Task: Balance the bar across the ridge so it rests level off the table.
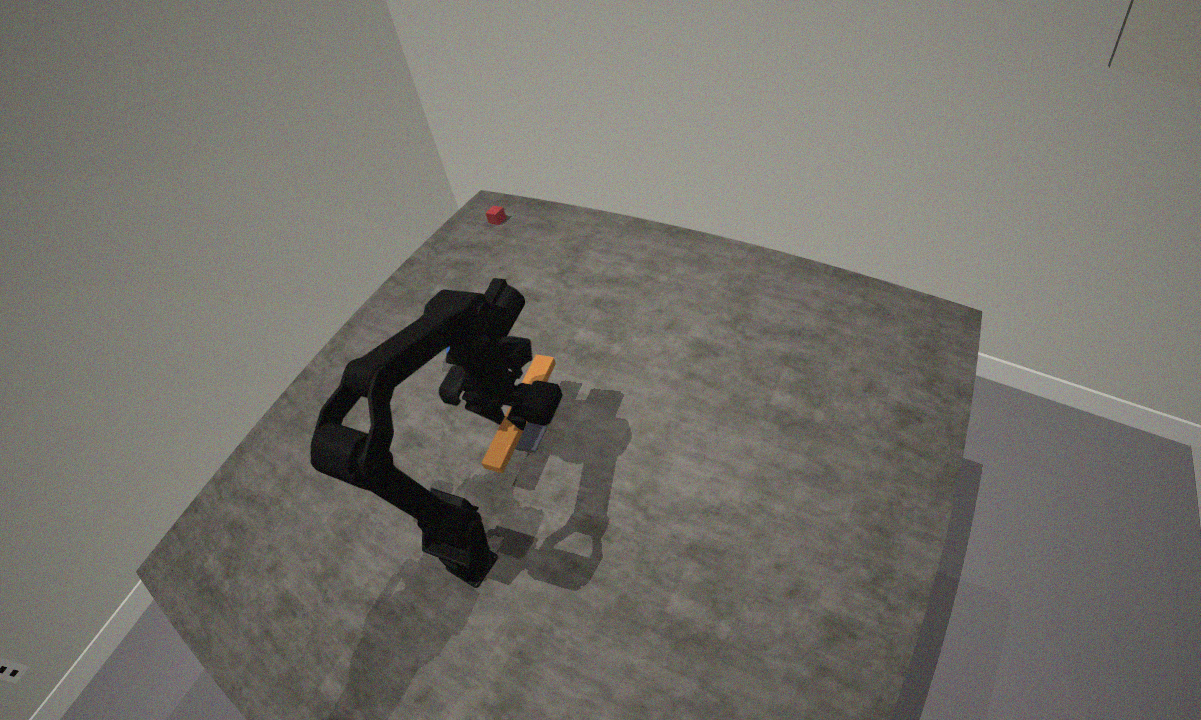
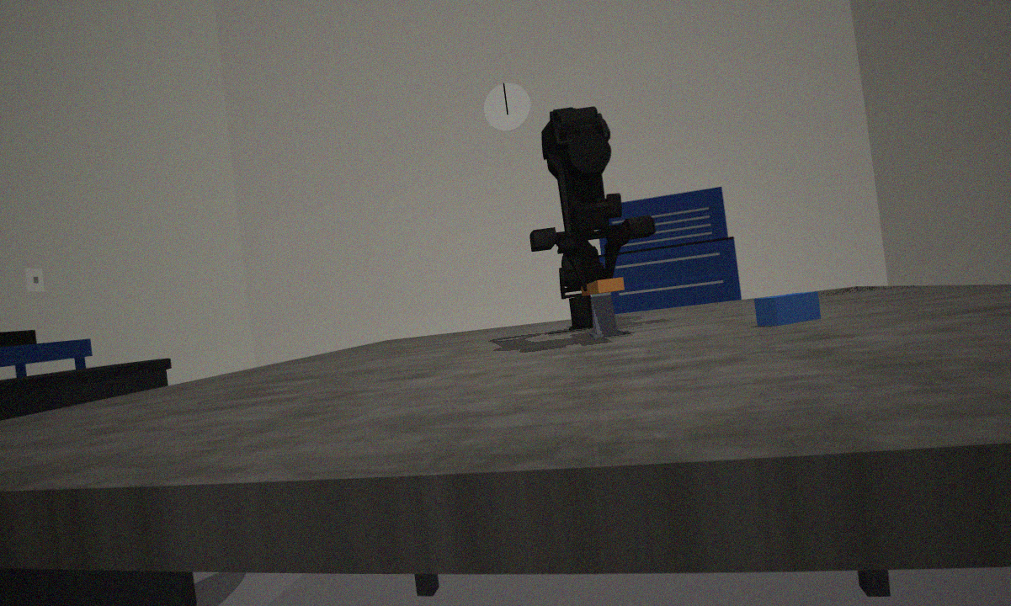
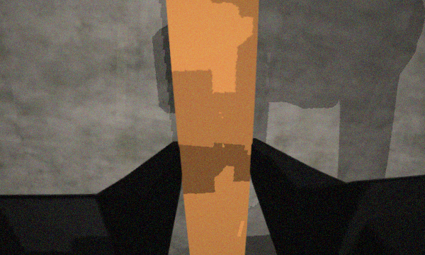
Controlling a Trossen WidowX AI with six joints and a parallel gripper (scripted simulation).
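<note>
My gripper tip is now 30 mm short of the orange bar and 10 mm to the right of it. The rest, counted from my gripper tip: small red cube: 520 mm ahead, 460 mm to the left, 50 mm below; then blue block: 130 mm ahead, 230 mm to the left, 50 mm below.
</note>
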